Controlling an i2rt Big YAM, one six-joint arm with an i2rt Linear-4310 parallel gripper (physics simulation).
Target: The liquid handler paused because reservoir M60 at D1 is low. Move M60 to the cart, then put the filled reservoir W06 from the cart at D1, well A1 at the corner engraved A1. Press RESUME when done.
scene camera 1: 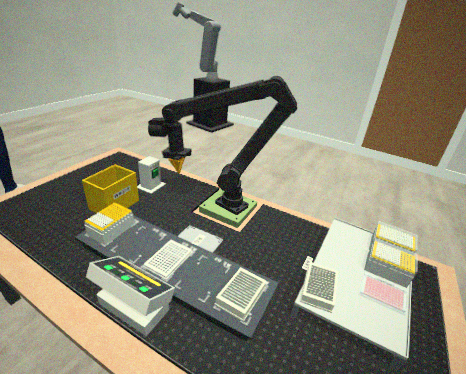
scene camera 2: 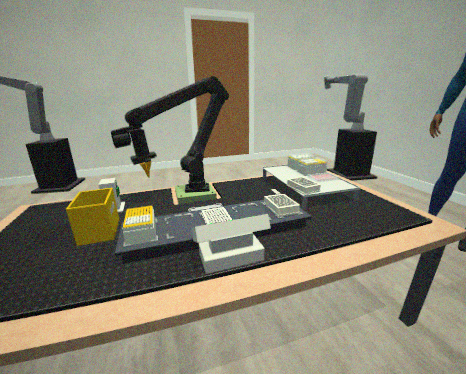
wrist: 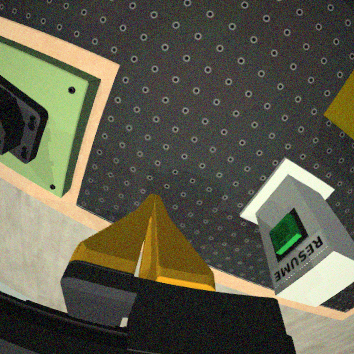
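Where they show: gripper, between the fingertips: [scene camera 1: 179,173] [scene camera 2: 148,177] [wrist: 152,201]; arm's base, origin of its link: [scene camera 1: 231,205] [scene camera 2: 197,189] [wrist: 9,114].
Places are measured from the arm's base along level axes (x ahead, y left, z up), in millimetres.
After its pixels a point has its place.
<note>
My gripper [scene camera 1: 178,171] @(z 111, x 104, y -205 mm) [scene camera 2: 148,175] @(z 111, x 104, y -205 mm) [wrist: 152,201] @(z 111, x 104, y -205 mm) is shut and empty, in the air near the RESUME box [scene camera 1: 146,176] @(z 56, x 160, y -355 mm) [scene camera 2: 107,187] @(z 96, x 163, y -365 mm) [wrist: 320,250] @(z 106, x 147, y -339 mm), with a gap between them. The box's green button [scene camera 1: 155,172] @(z 69, x 124, y -338 mm) [wrist: 287,233] @(z 71, x 127, y -335 mm) faces the wrist camera. A white slatted reservoir [scene camera 1: 243,291] @(z 60, x 358, y 316 mm) [scene camera 2: 282,202] @(z 66, x 375, y 310 mm) sits at the right end of the dark deck [scene camera 1: 189,291] @(z 32, x 437, y 195 mm) [scene camera 2: 176,226] @(z 32, x 421, y -68 mm). Another pale reservoir-like block [scene camera 1: 321,284] @(z 68, x 203, y 470 mm) [scene camera 2: 303,184] @(z 74, x 233, y 453 mm) stands at the near left of the white cart [scene camera 1: 334,241] @(z 44, x -29, y 429 mm) [scene camera 2: 279,175] @(z 44, x 0, y 426 mm), beside a small tag. The names and corner engravings are too small to read.
A yellow waste bin [scene camera 1: 110,192] @(z 94, x 364, y -292 mm) [scene camera 2: 91,221] @(z 65, x 402, y -341 mm) [wrist: 344,107] @(z 11, x 251, y -313 mm) stands near the RESUME box. The deck also holds a yellow-topped tip rack [scene camera 1: 106,225] @(z 94, x 474, y -133 mm) [scene camera 2: 140,225] @(z 89, x 501, y -158 mm) and a white plate [scene camera 1: 168,258] @(z 44, x 402, y 72 mm) [scene camera 2: 216,215] @(z 46, x 393, y 68 mm). A display unit [scene camera 1: 131,280] @(z 109, x 551, y 112 mm) [scene camera 2: 232,254] @(z 26, x 592, y 95 mm) stands in front. Tip boxes [scene camera 1: 392,264] @(z 107, x 30, y 613 mm) and a pink plate [scene camera 1: 384,292] @(z 57, x 99, y 624 mm) occupy the cart.
</note>
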